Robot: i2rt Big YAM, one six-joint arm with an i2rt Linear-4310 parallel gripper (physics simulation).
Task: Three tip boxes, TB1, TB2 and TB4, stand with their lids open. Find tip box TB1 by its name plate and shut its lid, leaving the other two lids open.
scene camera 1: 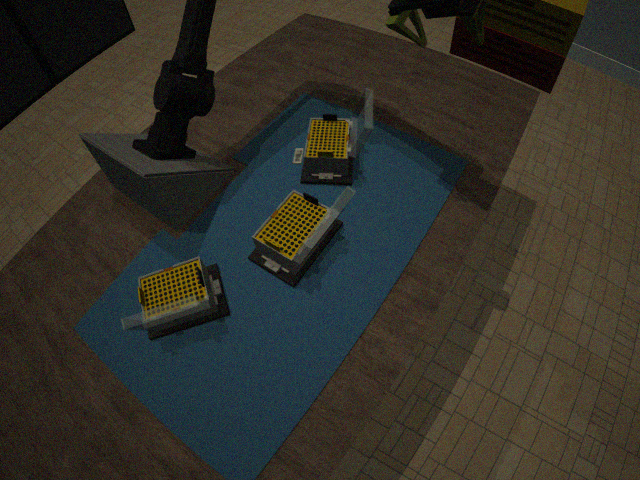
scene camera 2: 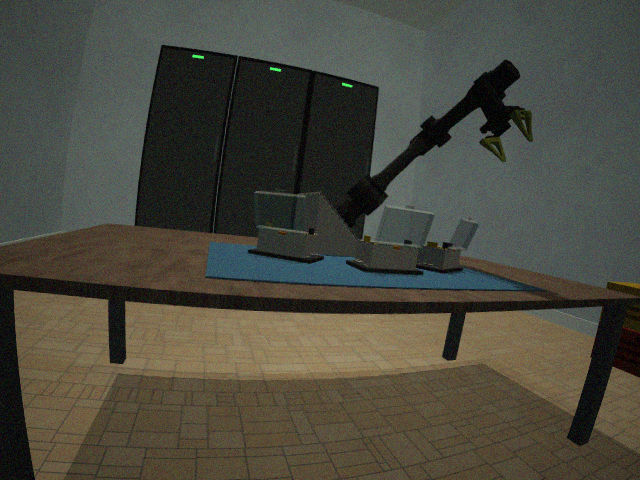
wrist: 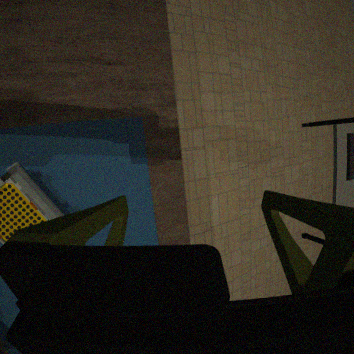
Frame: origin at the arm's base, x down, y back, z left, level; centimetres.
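Where they show: gripper, between the fingertips: [scene camera 1: 452, 44] [scene camera 2: 517, 152] [wrist: 195, 201]; arm's base, origin of its link: [scene camera 1: 163, 152] [scene camera 2: 335, 224].
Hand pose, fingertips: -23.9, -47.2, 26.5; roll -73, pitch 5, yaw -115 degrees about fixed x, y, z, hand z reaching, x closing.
Note:
Things, the pixels of their top centre, and the offset from my fingertips, as dx, dy, dz. "spot": a spot on its surface instead. Level surfaces: height alone.
- far box, centre of its top: [scene camera 1: 322, 134] [wrist: 7, 225] [scene camera 2: 436, 244] +25.8, +21.5, -5.2
- middle box, centre of its top: [scene camera 1: 286, 218] [scene camera 2: 385, 241] +25.8, +15.3, -25.8
- near-left box, centre of its top: [scene camera 1: 169, 280] [scene camera 2: 291, 229] +25.8, +25.1, -46.4
- far lid, centre of its top: [wrist: 31, 208] [scene camera 1: 361, 102] [scene camera 2: 466, 217] +17.0, +14.6, -1.5
- middle lid, centre of its top: [scene camera 1: 321, 207] [scene camera 2: 407, 205] +17.0, +7.4, -25.9
- near-left lid, centre of its top: [scene camera 1: 153, 300] [scene camera 2: 282, 190] +17.0, +18.8, -51.1
- blue mat, height of its surface: dx +32.4
- wooden table, height of its surface: dx +32.7
- small white card, a spot on its surface: [scene camera 1: 298, 155] spot: +32.2, +26.4, -7.8
Three tip boxes with yellow racks stand with clear lids raised: a far box [scene camera 1: 328, 138] [scene camera 2: 439, 257], a middle box [scene camera 1: 292, 224] [scene camera 2: 390, 256] and a near-left box [scene camera 1: 174, 289] [scene camera 2: 281, 243]. The far lid [scene camera 1: 368, 108] [scene camera 2: 464, 233], middle lid [scene camera 1: 345, 198] [scene camera 2: 405, 225] and near-left lid [scene camera 1: 132, 322] [scene camera 2: 279, 209] are open. The name plates are too blurred to read, so I cannot tell which is TB1. My gripper [scene camera 1: 451, 44] [scene camera 2: 517, 150] [wrist: 195, 201] is open and empty, high above the boxes, toward the far table end. Part of a box [wrist: 20, 210] shows at the wrist view's left.
The boxes stand on a blue mat [scene camera 1: 289, 361] [scene camera 2: 242, 268] on a wooden table [scene camera 1: 46, 356] [scene camera 2: 129, 258]. The arm's grey wedge base [scene camera 1: 155, 193] [scene camera 2: 330, 227] stands beside the mat. A small white card [scene camera 1: 298, 155] lies near the far box. Dark cabinets [scene camera 2: 258, 144] stand behind.

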